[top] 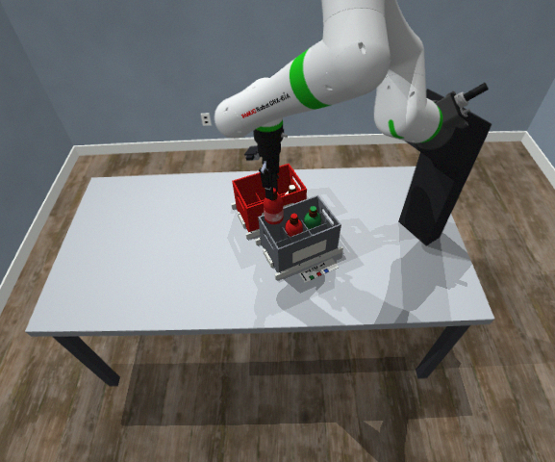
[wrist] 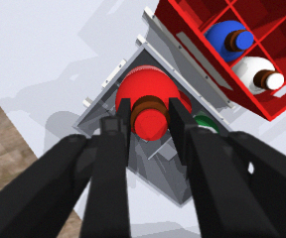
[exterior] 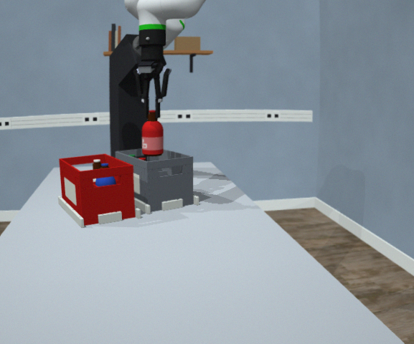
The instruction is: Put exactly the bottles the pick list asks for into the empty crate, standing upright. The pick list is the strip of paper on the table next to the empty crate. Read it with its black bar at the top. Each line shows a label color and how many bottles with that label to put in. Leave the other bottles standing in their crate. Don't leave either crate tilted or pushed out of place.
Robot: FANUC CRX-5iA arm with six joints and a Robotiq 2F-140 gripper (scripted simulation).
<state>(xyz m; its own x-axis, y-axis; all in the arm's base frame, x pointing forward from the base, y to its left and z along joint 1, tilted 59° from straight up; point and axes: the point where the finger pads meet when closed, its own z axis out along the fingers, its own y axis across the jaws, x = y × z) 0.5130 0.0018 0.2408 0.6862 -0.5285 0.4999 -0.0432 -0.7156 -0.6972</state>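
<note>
The red bottle lies 260 mm below my hand, 70 mm behind it and 60 mm to the right of it. Round my hand: grey crate 270 mm below, 100 mm behind, 30 mm to the right; then blue-label bottle 260 mm below, 160 mm to the right, 60 mm ahead; then green-label bottle 260 mm below, 130 mm behind, 120 mm to the right.
</note>
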